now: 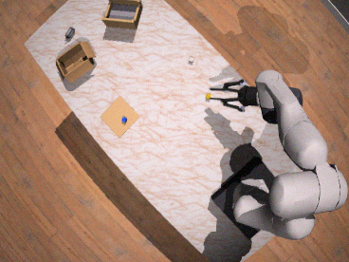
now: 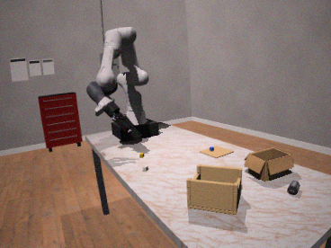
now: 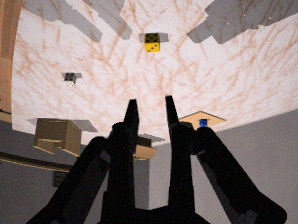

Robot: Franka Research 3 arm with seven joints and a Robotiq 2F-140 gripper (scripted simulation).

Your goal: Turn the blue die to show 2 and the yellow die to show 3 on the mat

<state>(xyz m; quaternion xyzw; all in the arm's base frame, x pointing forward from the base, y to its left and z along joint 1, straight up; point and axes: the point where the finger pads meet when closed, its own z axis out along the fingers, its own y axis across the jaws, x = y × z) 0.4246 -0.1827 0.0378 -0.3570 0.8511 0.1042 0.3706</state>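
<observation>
Right now my hand is 2 cm short of the yellow die, 2 cm to the right of it and 12 cm above it. The rest, counted from my hand: white die 20 cm ahead, 4 cm to the right, 12 cm below; then blue die 20 cm ahead, 37 cm to the left, 12 cm below; then tan mat 23 cm ahead, 38 cm to the left, 13 cm below.
</observation>
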